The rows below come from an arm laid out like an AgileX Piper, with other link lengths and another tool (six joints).
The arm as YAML. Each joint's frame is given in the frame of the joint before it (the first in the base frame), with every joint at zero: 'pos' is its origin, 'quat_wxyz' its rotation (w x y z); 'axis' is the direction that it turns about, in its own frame. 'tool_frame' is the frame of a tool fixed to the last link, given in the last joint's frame.
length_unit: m
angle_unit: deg
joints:
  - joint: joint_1
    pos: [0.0, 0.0, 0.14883]
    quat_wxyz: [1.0, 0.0, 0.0, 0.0]
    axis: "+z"
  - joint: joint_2
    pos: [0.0, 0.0, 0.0]
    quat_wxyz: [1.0, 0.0, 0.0, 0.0]
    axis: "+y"
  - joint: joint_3
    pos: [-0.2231, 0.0, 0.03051]
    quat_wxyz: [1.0, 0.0, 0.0, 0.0]
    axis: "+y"
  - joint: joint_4
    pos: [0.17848, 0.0, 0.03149]
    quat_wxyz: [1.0, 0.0, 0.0, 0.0]
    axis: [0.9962, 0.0, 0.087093]
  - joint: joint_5
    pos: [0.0, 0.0, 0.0]
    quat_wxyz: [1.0, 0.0, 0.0, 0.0]
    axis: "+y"
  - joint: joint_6
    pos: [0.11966, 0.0, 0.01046]
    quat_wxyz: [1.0, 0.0, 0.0, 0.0]
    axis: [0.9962, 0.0, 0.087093]
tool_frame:
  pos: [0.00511, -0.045, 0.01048]
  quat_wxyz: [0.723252, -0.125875, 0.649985, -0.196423]
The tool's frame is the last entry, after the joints.
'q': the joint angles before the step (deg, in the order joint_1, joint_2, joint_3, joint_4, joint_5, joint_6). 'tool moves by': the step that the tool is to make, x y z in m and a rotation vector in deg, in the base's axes. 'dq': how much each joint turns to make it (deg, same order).
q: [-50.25, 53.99, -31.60, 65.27, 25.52, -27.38]
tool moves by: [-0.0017, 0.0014, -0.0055, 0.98, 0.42, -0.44]
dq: [-0.01, 0.01, 1.18, 0.47, -0.35, -0.05]
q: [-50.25, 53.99, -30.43, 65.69, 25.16, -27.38]
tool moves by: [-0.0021, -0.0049, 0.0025, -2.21, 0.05, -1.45]
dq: [0.00, 0.00, 0.14, 1.16, -2.41, -2.27]
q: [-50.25, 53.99, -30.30, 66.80, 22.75, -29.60]
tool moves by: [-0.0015, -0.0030, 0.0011, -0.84, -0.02, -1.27]
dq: [0.05, 0.13, -0.01, 0.33, -1.61, -0.44]
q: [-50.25, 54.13, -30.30, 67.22, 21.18, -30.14]
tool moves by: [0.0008, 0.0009, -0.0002, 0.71, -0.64, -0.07]
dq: [0.04, 0.00, -0.01, 0.79, 0.24, 0.15]
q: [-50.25, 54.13, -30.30, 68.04, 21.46, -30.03]
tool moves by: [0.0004, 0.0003, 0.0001, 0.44, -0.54, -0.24]
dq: [0.01, 0.00, -0.01, 0.70, -0.01, 0.04]
